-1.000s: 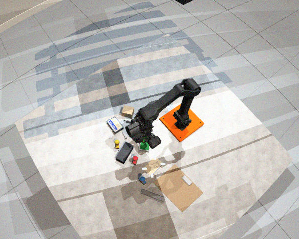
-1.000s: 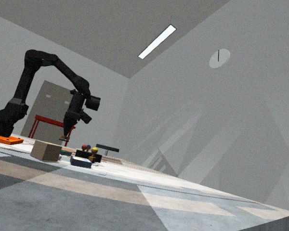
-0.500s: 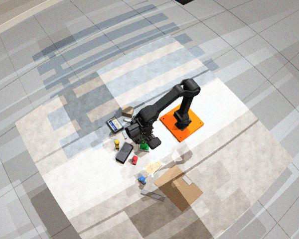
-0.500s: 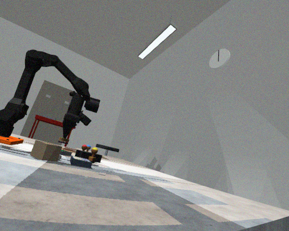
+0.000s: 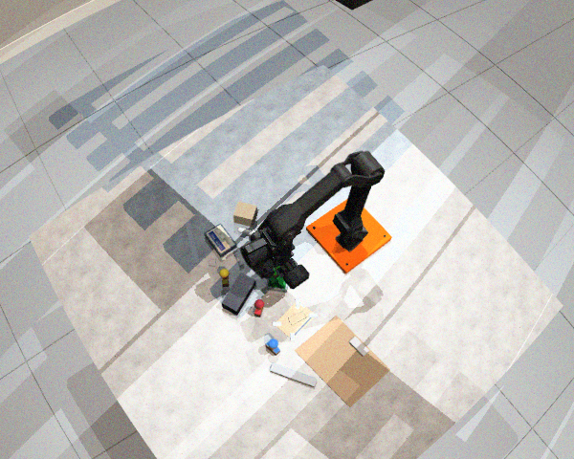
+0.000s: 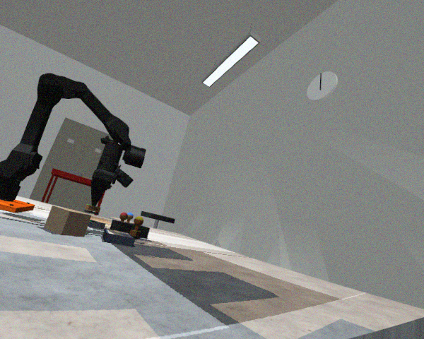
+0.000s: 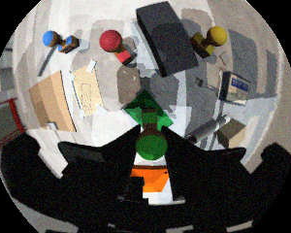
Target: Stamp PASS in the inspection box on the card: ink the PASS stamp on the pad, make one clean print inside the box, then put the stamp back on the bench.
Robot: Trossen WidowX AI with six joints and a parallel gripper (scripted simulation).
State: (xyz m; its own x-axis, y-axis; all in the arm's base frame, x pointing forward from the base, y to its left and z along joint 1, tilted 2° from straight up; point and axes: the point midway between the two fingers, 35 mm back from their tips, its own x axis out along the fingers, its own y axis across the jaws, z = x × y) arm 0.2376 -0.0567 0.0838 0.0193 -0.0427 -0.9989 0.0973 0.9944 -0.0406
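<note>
My gripper tip is now 6 cm above the green ink pad. Also, from my gripper tip: red stamp 11 cm ahead, 4 cm to the left, 4 cm below; then green-knobbed stamp right at my gripper tip; then black block 12 cm ahead, 4 cm below, 3 cm to the right.
</note>
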